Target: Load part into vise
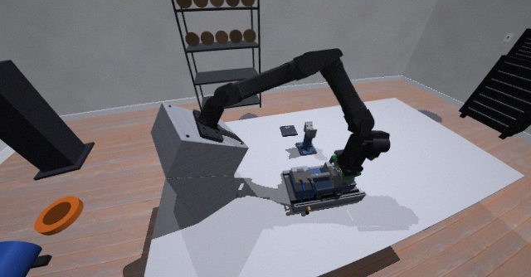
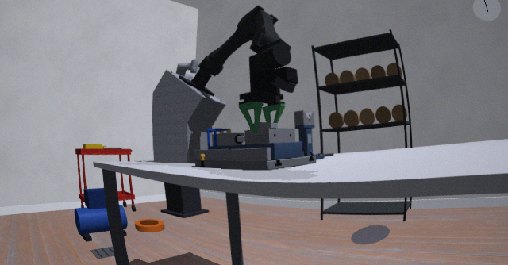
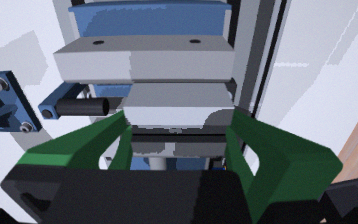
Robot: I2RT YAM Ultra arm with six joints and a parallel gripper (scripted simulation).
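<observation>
Now: hand 10 mm below the part. The rest, counted from my hand: work stop (60 mm to the left, 20 mm ahead, 10 mm below); then fixed jaw (40 mm ahead, 20 mm below, 10 mm to the left); then moving jaw (30 mm to the left, 20 mm below, 20 mm behind).
</observation>
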